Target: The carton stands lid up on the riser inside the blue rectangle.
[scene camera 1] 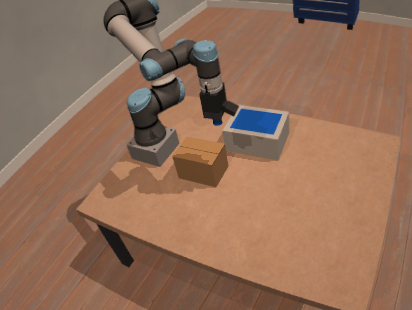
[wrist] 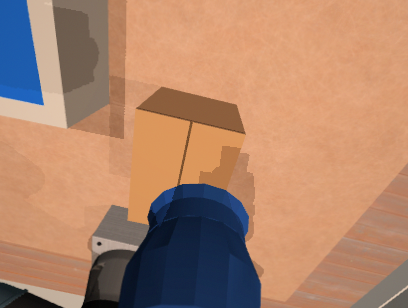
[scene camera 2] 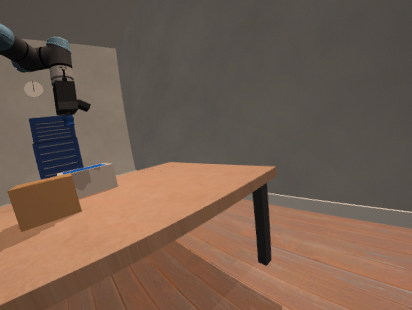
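Pixels of known places: hand at its tool point: [scene camera 1: 217, 122] [wrist: 197, 225] [scene camera 2: 69, 125]; arm's base at its link origin: [scene camera 1: 150, 135].
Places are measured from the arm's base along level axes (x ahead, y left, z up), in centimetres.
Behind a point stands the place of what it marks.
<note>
The brown carton [scene camera 1: 197, 171] @(z -1.7, x 29.8, y -15.8 cm) [scene camera 2: 46, 204] @(z -3.1, x 27.7, y -15.6 cm) [wrist: 157, 155] @(z 4.0, x 32.6, y -6.2 cm) stands on the table beside the riser, with its seamed lid side up. The pale grey riser [scene camera 1: 255, 146] @(z -3.0, x 48.7, y 4.7 cm) [scene camera 2: 104, 180] @(z -4.2, x 53.0, y 4.5 cm) [wrist: 56, 75] @(z 3.0, x 40.4, y 5.7 cm) has the blue rectangle [scene camera 1: 256, 121] @(z 3.0, x 47.1, y 14.4 cm) [scene camera 2: 85, 168] @(z 3.0, x 47.6, y 14.2 cm) [wrist: 17, 55] @(z 3.0, x 41.9, y 9.7 cm) on its top, with no carton on it. My gripper, a blue suction cup [scene camera 1: 217, 122] [scene camera 2: 69, 120] [wrist: 198, 200], points down in the air above the level of the carton's top. It is open, with nothing attached. In the wrist view it hides the near end of the carton.
The arm's grey base [scene camera 1: 154, 147] @(z -0.1, x 5.7, y -7.2 cm) [wrist: 115, 225] @(z -3.6, x 9.7, y 3.9 cm) stands on the table [scene camera 1: 300, 215] @(z -9.0, x 73.8, y -23.6 cm) [scene camera 2: 175, 195] @(z -9.0, x 62.5, y -38.5 cm) close to the carton. The riser is on the carton's other side. A blue drawer cabinet [scene camera 1: 326, 10] [scene camera 2: 57, 152] stands on the floor beyond the table.
</note>
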